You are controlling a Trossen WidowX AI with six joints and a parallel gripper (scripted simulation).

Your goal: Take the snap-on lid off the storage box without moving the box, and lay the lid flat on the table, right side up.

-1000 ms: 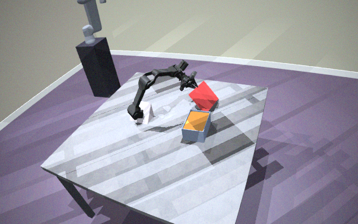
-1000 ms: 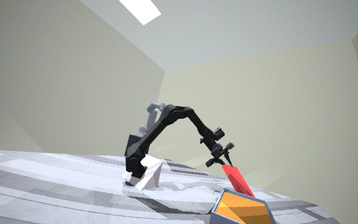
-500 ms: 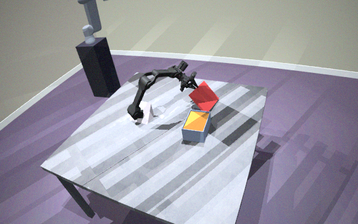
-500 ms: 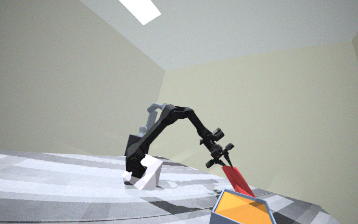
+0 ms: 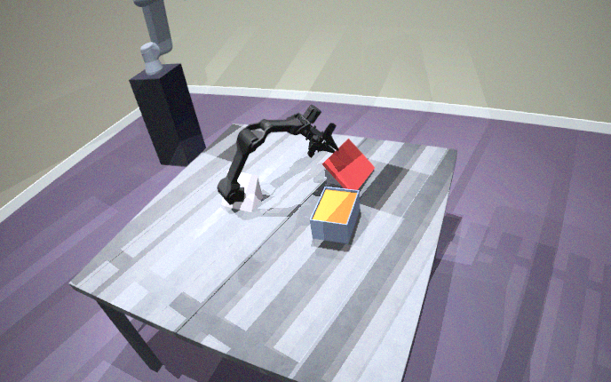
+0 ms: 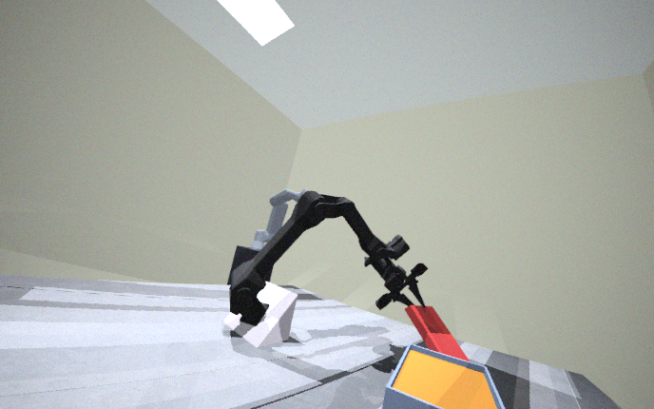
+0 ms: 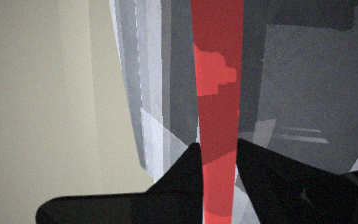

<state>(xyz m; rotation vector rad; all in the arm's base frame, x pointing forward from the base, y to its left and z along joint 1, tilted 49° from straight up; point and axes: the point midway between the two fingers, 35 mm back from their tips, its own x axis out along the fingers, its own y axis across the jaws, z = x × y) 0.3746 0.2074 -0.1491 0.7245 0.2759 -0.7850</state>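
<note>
Right now my gripper tip is 60 mm short of the red lid, 60 mm above it and 20 mm to the left of it. From my gripper tip the other things lie so: pale blue storage box: 300 mm to the right, 90 mm below, 60 mm ahead.
</note>
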